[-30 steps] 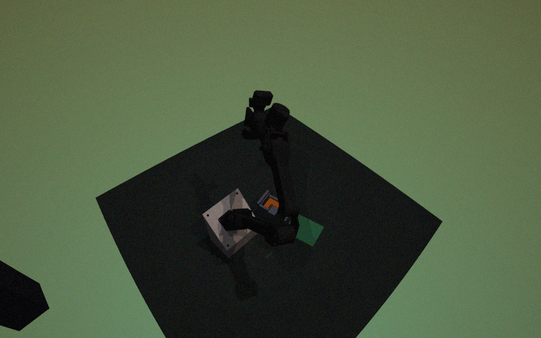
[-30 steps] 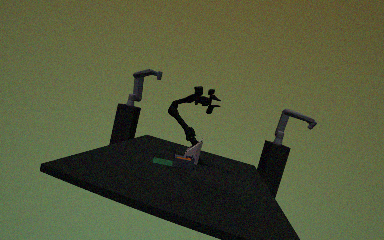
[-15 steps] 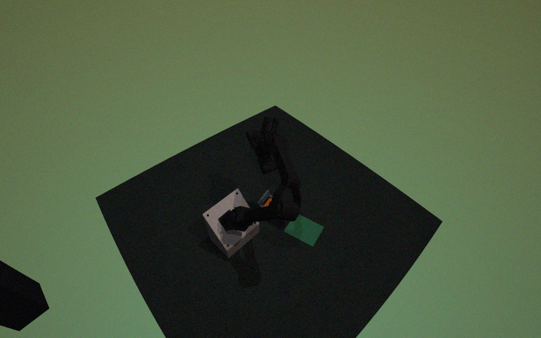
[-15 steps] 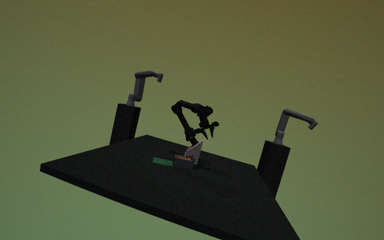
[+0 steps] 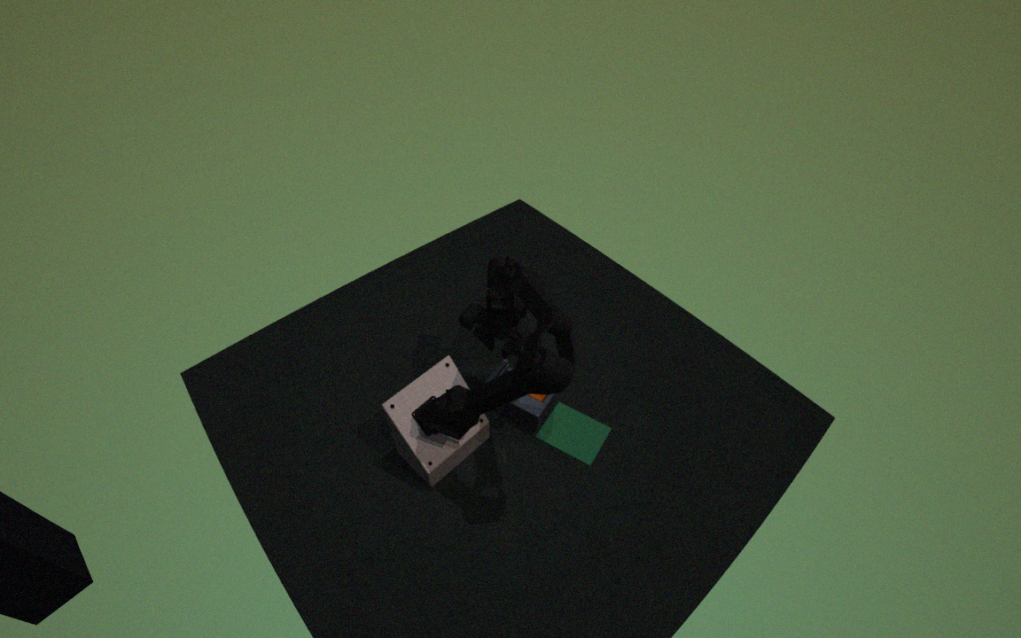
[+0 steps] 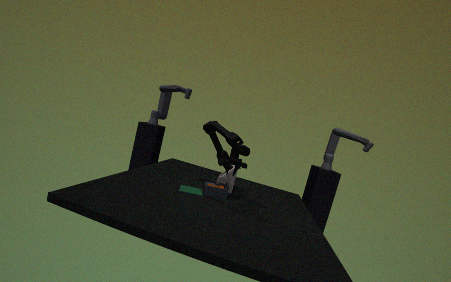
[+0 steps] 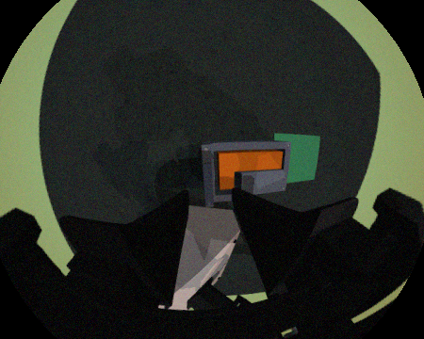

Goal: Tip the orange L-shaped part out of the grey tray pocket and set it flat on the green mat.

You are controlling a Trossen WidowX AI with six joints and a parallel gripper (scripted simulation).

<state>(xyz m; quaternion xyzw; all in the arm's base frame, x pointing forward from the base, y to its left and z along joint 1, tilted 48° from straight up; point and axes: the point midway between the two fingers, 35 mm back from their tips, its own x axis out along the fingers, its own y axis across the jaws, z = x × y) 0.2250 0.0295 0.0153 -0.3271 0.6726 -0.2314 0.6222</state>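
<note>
Now: the orange L-shaped part 100 mm below my gripper tip and 60 mm to the right of it. Also, from my gripper tip: green mat (220 mm to the right, 160 mm below, 30 mm ahead).
</note>
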